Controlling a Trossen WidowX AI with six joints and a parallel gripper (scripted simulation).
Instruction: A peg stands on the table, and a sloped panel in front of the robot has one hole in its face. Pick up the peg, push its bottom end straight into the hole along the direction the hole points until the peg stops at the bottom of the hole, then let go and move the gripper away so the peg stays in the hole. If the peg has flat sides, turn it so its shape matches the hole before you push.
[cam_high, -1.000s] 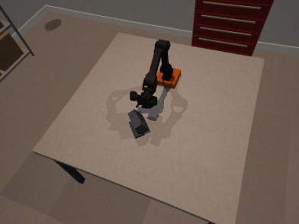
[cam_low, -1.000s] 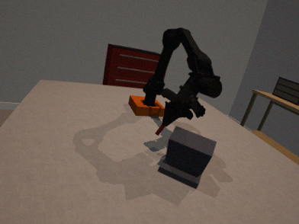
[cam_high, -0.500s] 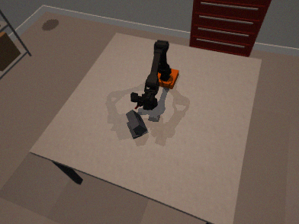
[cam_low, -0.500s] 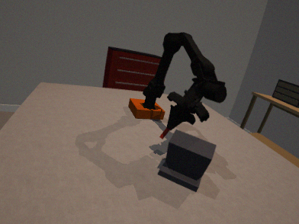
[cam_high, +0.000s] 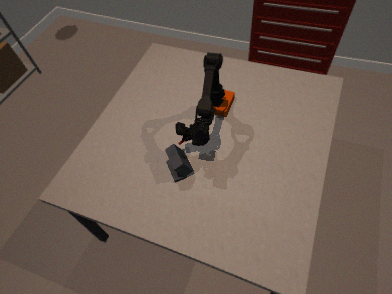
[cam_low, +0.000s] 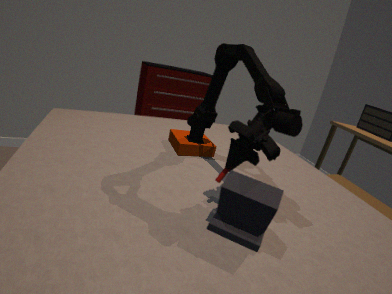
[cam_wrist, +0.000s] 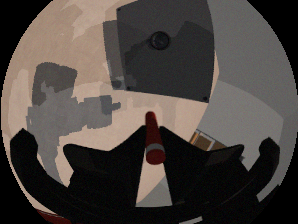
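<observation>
My gripper tip is 100 mm short of the panel, 40 mm to the right of it and 30 mm above it. The rest, counted from my gripper tip: red peg 10 mm behind, 10 mm to the left, 10 mm above.
</observation>
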